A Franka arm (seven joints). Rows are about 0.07 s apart.
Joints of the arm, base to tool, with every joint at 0 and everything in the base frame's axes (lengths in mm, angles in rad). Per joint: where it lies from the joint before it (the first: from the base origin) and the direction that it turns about. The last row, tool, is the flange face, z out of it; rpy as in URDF.
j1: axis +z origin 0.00 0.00 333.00
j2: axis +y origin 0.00 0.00 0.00
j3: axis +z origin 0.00 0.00 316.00
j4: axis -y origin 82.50 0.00 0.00
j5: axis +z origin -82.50 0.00 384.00
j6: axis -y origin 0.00 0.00 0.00
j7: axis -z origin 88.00 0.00 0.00
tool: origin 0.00 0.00 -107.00 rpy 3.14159 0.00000 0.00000
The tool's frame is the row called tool.
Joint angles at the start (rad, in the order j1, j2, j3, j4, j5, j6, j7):
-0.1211, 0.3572, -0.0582, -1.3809, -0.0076, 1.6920, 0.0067
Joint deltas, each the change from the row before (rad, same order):
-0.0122, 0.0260, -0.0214, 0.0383, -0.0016, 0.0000, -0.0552
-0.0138, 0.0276, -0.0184, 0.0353, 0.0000, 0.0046, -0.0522
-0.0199, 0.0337, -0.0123, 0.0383, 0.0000, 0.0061, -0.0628
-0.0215, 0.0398, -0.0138, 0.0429, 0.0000, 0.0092, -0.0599
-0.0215, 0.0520, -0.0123, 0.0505, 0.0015, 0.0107, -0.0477
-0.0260, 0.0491, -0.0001, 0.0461, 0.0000, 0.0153, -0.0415
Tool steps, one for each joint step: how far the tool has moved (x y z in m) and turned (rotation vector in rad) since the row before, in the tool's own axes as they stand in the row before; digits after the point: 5 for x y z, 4 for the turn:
0.00777, 0.01961, -0.00102, -0.0100, 0.0116, -0.0234
0.00720, 0.01899, 0.00146, -0.0094, 0.0110, -0.0221
0.00750, 0.01982, 0.00457, -0.0091, 0.0086, -0.0330
0.00737, 0.02195, 0.00683, -0.0122, 0.0090, -0.0281
0.00863, 0.02099, 0.01227, -0.0123, 0.0052, -0.0187
0.00765, 0.01811, 0.01299, -0.0090, 0.0085, -0.0192

